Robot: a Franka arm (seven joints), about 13 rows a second.
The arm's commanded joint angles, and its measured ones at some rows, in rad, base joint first. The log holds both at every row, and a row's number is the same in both.
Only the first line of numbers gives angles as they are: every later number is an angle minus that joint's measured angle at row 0.
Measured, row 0:
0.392, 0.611, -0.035, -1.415, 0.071, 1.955, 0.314
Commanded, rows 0 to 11:
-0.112, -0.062, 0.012, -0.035, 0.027, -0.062, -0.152
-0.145, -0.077, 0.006, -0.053, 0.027, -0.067, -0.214
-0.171, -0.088, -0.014, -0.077, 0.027, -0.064, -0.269
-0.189, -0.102, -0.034, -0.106, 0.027, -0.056, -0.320
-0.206, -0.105, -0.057, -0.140, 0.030, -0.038, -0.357
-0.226, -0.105, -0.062, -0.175, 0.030, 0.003, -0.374
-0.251, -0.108, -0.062, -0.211, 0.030, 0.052, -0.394
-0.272, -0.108, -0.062, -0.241, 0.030, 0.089, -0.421
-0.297, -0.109, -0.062, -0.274, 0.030, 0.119, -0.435
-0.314, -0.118, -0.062, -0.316, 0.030, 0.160, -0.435
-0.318, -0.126, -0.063, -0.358, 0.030, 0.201, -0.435
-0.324, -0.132, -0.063, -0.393, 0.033, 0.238, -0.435
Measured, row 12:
-0.307, -0.061, -0.075, -0.281, 0.011, 0.178, -0.412
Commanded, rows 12 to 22:
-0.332, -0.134, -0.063, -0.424, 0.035, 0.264, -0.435
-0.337, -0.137, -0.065, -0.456, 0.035, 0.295, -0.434
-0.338, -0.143, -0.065, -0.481, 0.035, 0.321, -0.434
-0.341, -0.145, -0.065, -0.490, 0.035, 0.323, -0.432
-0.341, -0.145, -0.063, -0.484, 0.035, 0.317, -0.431
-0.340, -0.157, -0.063, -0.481, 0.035, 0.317, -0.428
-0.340, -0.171, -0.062, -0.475, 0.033, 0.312, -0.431
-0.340, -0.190, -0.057, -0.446, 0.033, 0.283, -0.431
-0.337, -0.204, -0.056, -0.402, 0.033, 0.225, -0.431
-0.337, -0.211, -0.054, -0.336, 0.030, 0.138, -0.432
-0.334, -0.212, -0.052, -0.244, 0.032, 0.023, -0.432
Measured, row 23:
-0.324, -0.183, -0.067, -0.364, 0.029, 0.187, -0.417
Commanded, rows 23 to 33:
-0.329, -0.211, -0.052, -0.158, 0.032, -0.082, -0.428
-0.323, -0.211, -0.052, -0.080, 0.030, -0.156, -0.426
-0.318, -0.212, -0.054, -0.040, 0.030, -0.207, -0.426
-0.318, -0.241, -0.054, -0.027, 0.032, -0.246, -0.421
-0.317, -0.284, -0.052, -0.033, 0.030, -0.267, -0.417
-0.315, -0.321, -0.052, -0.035, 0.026, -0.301, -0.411
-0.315, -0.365, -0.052, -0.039, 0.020, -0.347, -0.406
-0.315, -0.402, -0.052, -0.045, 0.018, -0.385, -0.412
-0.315, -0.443, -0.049, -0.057, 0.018, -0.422, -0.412
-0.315, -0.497, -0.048, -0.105, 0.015, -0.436, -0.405
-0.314, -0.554, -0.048, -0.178, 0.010, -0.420, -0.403
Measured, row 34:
-0.315, -0.436, -0.056, -0.041, 0.027, -0.431, -0.415
